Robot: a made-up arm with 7 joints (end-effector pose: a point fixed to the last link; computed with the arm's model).
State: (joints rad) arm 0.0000 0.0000 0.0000 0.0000 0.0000 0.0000 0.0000
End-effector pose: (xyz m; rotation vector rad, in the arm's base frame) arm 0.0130 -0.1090 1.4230 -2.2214 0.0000 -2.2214
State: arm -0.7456 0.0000 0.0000 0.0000 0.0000 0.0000 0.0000
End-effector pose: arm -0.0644 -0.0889 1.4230 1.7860 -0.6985 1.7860
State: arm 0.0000 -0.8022 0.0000 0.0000 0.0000 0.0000 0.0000
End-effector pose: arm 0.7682 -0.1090 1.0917 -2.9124 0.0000 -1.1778
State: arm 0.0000 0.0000 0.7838 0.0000 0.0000 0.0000 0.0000
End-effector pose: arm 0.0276 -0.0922 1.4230 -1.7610 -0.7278 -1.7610
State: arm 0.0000 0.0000 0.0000 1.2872 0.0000 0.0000 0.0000
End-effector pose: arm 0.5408 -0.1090 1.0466 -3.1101 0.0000 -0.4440
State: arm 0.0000 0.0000 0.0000 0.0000 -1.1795 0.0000 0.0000
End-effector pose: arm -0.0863 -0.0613 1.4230 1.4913 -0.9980 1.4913
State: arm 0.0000 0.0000 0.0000 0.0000 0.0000 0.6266 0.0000
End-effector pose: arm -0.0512 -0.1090 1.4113 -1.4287 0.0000 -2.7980
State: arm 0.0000 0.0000 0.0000 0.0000 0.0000 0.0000 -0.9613
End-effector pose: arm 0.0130 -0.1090 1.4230 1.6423 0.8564 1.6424
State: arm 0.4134 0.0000 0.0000 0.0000 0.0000 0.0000 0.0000
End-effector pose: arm 0.0557 -0.0946 1.4230 -1.9937 -0.4181 -1.9937
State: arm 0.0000 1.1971 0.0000 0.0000 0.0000 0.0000 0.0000
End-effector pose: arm -0.9784 -0.1090 0.7646 -0.5836 0.0000 -3.0869
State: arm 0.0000 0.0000 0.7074 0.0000 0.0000 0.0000 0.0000
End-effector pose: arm 0.0268 -0.0943 1.4230 -1.8108 -0.6686 -1.8108
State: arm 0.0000 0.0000 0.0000 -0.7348 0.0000 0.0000 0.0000
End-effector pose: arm -0.3457 -0.1090 1.2749 -1.2753 0.0000 -2.8711
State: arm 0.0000 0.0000 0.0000 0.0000 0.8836 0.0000 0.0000
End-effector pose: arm 0.0836 -0.0623 1.4230 -1.6948 -0.8016 -1.6948
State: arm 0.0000 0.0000 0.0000 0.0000 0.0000 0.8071 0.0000
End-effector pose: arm -0.0672 -0.1090 1.4007 -1.1707 0.0000 -2.9153
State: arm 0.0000 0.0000 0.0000 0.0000 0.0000 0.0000 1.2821
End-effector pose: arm 0.0130 -0.1090 1.4230 -1.4186 1.0585 -1.4186
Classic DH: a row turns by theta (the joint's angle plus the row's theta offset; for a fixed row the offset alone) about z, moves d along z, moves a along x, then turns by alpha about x. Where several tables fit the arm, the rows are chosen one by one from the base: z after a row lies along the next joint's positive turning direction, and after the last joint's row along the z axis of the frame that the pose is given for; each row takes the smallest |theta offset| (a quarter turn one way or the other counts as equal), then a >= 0, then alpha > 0; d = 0 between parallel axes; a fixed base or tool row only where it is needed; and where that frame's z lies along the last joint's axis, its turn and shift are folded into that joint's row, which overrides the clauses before.
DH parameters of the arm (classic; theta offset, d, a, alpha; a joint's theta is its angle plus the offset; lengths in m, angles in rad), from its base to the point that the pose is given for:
joint 1: 0 0.367 0 1.5708
joint 2: 0 0.083 0 -1.5708
joint 3: 0 0.516 0.026 -1.5708
joint 4: 0 0.072 -0.027 1.5708
joint 5: 0 0.435 0 1.5708
joint 6: 1.5708 0.098 0.105 1.5708
joint 7: 0 0.014 0 0

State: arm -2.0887 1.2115 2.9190 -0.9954 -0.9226 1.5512 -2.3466
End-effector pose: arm -0.0231 0.5148 0.9706 -0.2857 0.0884 0.8153
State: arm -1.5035 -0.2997 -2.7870 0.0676 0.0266 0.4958 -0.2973
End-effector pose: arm -0.0374 -0.3050 1.3759 -0.2829 -0.9054 -1.3830
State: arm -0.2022 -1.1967 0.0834 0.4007 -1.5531 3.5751 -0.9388
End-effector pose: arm 0.8006 -0.2058 0.6500 -1.0468 1.4989 1.8955
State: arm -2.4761 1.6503 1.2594 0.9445 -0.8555 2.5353 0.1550
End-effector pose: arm 0.7578 0.4000 0.3112 0.5617 2.2043 0.5299
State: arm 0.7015 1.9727 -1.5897 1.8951 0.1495 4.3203 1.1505
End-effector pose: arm 0.0681 -0.5261 0.2251 -2.0055 -0.7029 1.3383
